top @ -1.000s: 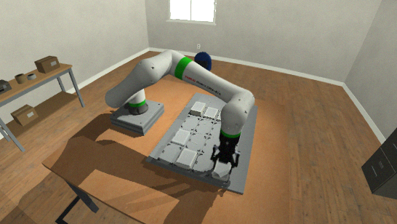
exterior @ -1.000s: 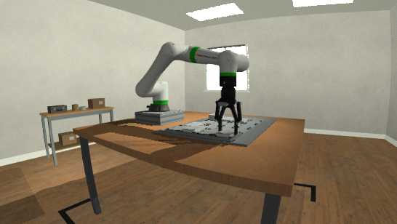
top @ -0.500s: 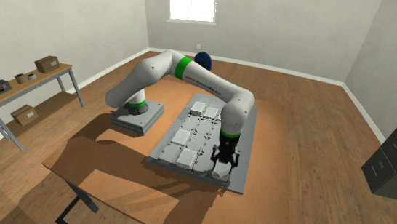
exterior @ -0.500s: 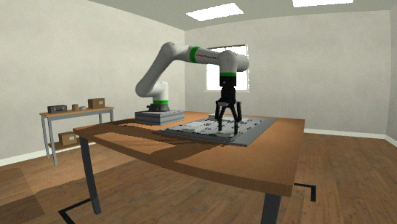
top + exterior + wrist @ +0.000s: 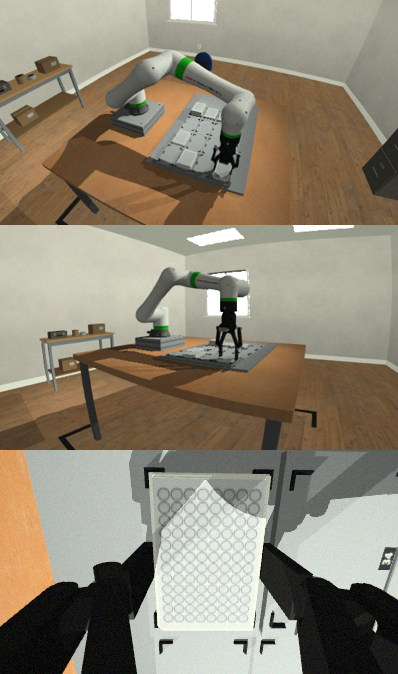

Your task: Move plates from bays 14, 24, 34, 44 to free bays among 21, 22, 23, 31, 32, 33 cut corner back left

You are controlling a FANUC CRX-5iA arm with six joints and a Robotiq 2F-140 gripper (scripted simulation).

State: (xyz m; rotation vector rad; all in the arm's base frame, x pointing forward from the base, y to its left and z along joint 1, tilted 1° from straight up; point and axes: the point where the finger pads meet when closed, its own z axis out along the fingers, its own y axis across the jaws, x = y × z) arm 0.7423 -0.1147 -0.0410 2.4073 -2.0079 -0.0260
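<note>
Right now the bay label 43 is 150 mm to the left of my hand, 70 mm behind it and 40 mm below it. From my hand the other things lie so: sealed 96-well plate 340 mm behind, 100 mm to the left, 40 mm below; then sealed deep-well block 430 mm to the left, 400 mm behind, 20 mm below.
</note>
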